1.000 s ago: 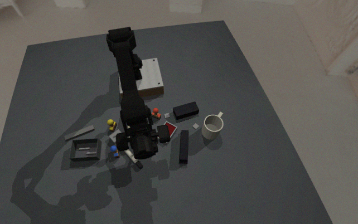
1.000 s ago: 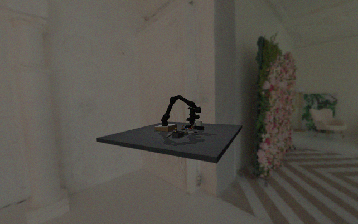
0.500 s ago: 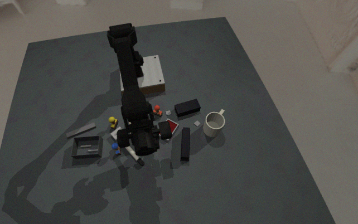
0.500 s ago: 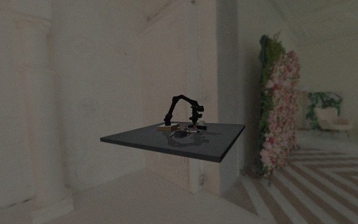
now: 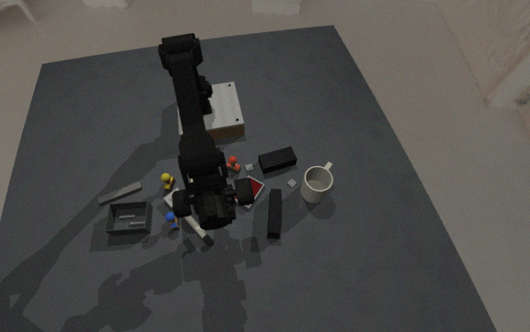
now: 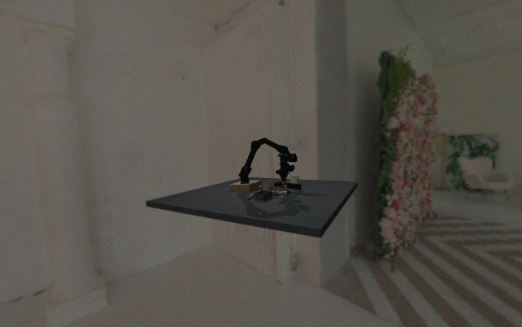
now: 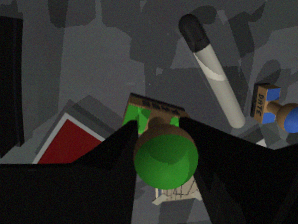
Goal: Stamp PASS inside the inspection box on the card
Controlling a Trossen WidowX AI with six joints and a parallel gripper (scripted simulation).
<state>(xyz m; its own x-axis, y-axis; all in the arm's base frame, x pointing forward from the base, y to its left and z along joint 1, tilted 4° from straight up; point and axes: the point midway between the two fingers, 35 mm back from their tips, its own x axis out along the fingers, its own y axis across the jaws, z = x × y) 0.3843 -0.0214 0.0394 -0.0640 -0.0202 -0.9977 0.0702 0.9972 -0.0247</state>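
Right now the red ink pad is 10 cm to the left of my gripper tip, 8 cm below it and 6 cm behind it. The rest, counted from my gripper tip: green-knobbed stamp: right at my gripper tip; then white marker: 7 cm below, 6 cm to the right, 2 cm ahead; then blue stamp: 13 cm to the right, 6 cm below, 3 cm behind.
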